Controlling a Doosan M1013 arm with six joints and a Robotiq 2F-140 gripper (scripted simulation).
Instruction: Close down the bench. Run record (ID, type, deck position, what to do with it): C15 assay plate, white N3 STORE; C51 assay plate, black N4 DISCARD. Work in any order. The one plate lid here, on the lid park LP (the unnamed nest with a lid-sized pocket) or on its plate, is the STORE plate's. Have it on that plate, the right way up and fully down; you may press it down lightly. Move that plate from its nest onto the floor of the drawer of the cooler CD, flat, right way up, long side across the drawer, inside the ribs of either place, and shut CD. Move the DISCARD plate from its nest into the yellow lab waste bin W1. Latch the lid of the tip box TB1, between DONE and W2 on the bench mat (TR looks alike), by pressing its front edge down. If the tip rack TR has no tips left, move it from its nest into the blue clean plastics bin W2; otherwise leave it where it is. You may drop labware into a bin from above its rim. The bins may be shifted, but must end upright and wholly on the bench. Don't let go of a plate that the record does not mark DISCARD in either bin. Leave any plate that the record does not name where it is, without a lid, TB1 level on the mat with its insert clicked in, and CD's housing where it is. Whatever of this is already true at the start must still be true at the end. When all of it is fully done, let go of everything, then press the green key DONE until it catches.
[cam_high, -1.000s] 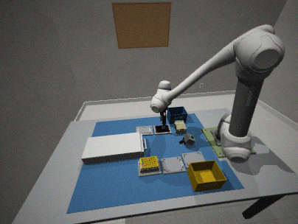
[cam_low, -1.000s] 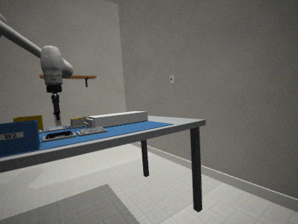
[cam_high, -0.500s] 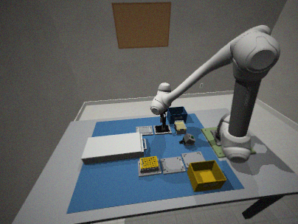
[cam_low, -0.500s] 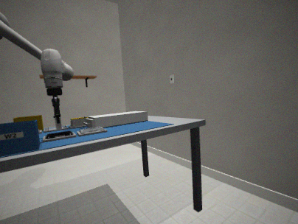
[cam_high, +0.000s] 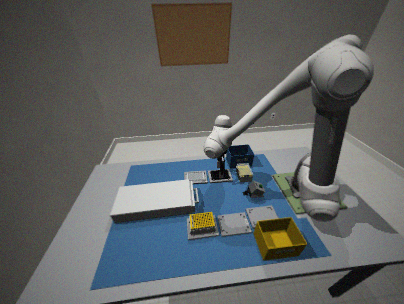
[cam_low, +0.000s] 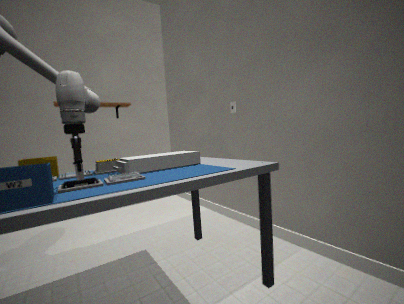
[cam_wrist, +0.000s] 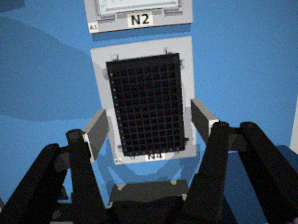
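My hand is 40 mm above the black plate. Also, from my hand: plate lid: 260 mm ahead, 230 mm to the left, 30 mm below; DONE key box: 230 mm behind, 150 mm to the left, 10 mm below; blue bin W2: 160 mm to the right, 160 mm behind, 20 mm below.
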